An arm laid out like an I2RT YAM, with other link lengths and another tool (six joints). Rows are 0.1 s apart.
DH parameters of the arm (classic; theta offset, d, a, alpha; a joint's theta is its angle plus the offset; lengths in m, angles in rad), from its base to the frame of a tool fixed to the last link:
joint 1: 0 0.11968 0.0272 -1.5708
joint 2: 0 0 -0.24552 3.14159
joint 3: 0.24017 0 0.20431 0
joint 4: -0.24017 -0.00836 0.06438 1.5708
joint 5: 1.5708 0.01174 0 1.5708
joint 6: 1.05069 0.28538 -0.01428 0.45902
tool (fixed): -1.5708 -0.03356 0 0
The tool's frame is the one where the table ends.
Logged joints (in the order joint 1, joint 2, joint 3, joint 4, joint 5, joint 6), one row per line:
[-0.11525, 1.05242, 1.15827, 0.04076, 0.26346, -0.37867]
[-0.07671, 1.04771, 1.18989, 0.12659, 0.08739, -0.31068]
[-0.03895, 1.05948, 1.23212, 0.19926, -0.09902, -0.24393]
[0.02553, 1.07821, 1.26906, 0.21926, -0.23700, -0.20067]
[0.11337, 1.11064, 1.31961, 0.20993, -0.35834, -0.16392]
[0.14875, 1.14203, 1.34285, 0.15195, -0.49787, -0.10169]
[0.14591, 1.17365, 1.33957, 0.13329, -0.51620, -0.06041]
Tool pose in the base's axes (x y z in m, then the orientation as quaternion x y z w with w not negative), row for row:
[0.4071, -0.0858, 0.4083, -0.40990, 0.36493, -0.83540, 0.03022]
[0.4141, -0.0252, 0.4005, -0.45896, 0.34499, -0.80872, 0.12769]
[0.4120, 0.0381, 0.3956, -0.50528, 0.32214, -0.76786, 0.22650]
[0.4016, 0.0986, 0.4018, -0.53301, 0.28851, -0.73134, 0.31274]
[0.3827, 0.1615, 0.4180, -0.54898, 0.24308, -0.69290, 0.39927]
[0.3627, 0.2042, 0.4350, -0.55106, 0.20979, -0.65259, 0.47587]
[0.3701, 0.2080, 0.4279, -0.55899, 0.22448, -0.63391, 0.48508]
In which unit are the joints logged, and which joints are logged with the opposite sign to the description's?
The joints are logged in radians. Opposite sign: joint 4.
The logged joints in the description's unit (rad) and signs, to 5 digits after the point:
[-0.11525, 1.05242, 1.15827, -0.04076, 0.26346, -0.37867]
[-0.07671, 1.04771, 1.18989, -0.12659, 0.08739, -0.31068]
[-0.03895, 1.05948, 1.23212, -0.19926, -0.09902, -0.24393]
[0.02553, 1.07821, 1.26906, -0.21926, -0.23700, -0.20067]
[0.11337, 1.11064, 1.31961, -0.20993, -0.35834, -0.16392]
[0.14875, 1.14203, 1.34285, -0.15195, -0.49787, -0.10169]
[0.14591, 1.17365, 1.33957, -0.13329, -0.51620, -0.06041]

